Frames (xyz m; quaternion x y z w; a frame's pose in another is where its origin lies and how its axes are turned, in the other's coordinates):
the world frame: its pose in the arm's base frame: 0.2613 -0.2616 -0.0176 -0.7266 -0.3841 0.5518 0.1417
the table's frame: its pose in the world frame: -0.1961 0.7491 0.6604 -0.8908 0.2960 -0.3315 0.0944
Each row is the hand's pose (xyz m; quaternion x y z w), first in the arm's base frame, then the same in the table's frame.
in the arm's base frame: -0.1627 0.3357 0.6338 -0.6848 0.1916 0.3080 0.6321
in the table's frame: 0.7593 1.5633 0.6156 -0.4949 0.0544 -0.7870 0.3644
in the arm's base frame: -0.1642 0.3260 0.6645 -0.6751 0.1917 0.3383 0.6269
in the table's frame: 0.7463 1.5900 0.6032 -0.5124 0.0599 -0.7669 0.3817
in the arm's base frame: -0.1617 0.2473 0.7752 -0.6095 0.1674 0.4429 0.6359
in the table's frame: 0.6628 1.6737 0.5362 -0.5818 0.0331 -0.6833 0.4400
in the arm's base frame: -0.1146 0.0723 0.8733 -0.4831 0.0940 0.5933 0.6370
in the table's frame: 0.4845 1.7163 0.4421 -0.6892 -0.0276 -0.5244 0.4992
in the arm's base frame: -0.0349 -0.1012 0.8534 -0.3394 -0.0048 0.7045 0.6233
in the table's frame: 0.3133 1.6450 0.3925 -0.7730 -0.1046 -0.3521 0.5173
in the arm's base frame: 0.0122 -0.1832 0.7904 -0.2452 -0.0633 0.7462 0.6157
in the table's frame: 0.2387 1.5597 0.3848 -0.8020 -0.1612 -0.2519 0.5170
